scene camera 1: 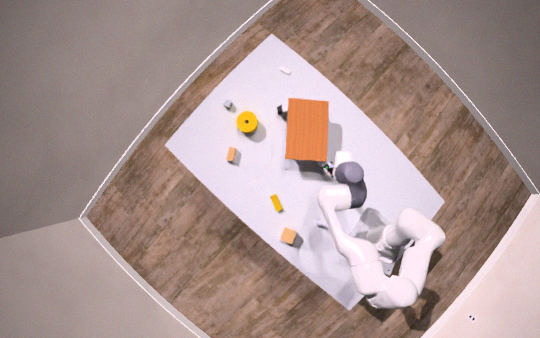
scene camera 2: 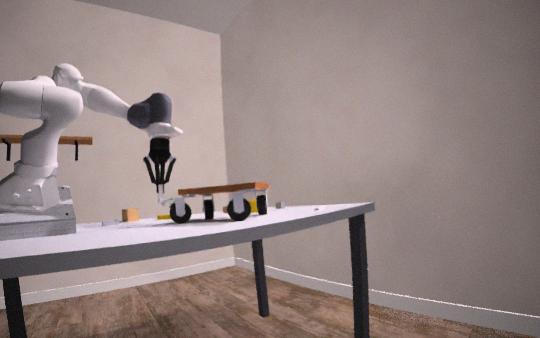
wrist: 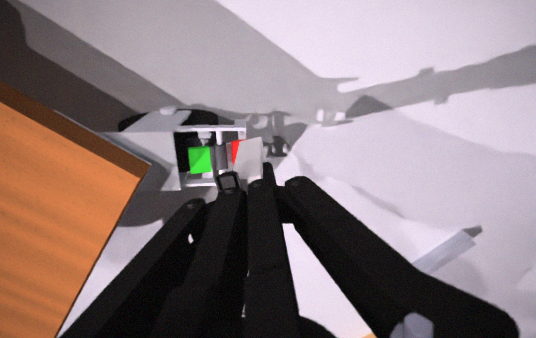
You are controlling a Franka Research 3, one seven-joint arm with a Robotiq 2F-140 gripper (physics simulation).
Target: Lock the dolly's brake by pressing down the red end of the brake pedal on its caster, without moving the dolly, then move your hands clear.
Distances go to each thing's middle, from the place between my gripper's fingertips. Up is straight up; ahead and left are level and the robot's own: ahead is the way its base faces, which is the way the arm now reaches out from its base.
I see the brake pedal (wrist: 202, 158) 2 cm ahead of my hand and 1 cm to the right of it. From my hand the other things lie so: caster (wrist: 151, 138): 6 cm ahead, 3 cm to the right, 3 cm below; then dolly (scene camera 1: 307, 124): 20 cm ahead, 10 cm to the right, 2 cm below.
